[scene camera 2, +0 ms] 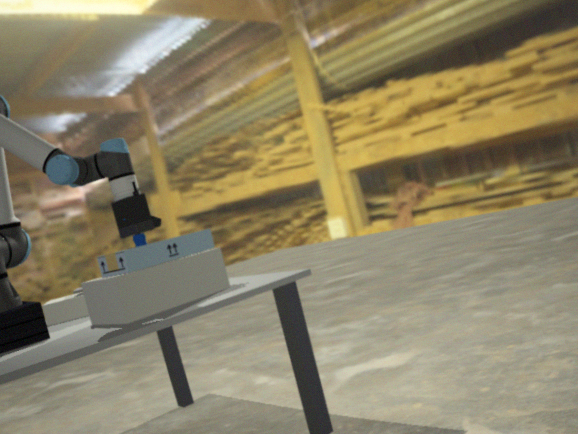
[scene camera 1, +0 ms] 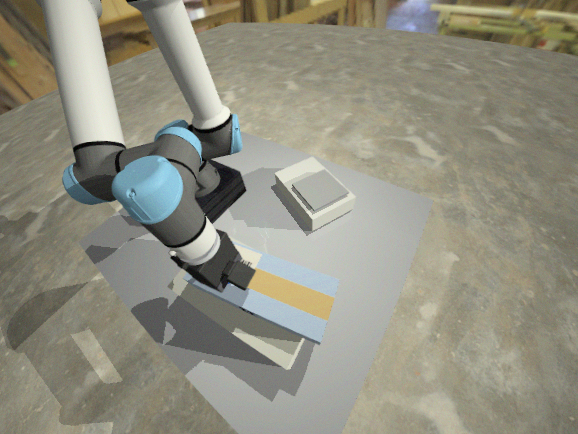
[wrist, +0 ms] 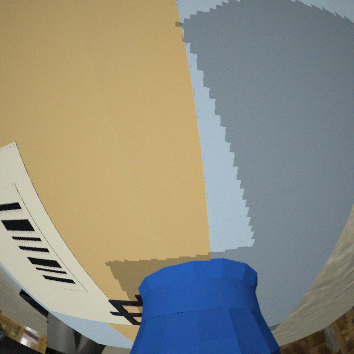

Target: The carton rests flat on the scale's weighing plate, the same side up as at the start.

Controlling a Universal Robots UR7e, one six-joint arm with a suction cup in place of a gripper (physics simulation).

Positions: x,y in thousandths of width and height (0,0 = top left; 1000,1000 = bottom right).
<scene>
In view: my suction cup (wrist: 564,846), a cream block (scene camera 1: 489,801) and a scale (scene camera 1: 551,455).
The scale is seen too in scene camera 2 (scene camera 2: 124,709). The wrist view does not show the cream block, which is hidden by a light-blue carton. The wrist view does not show the scale: it is out of frame.
</scene>
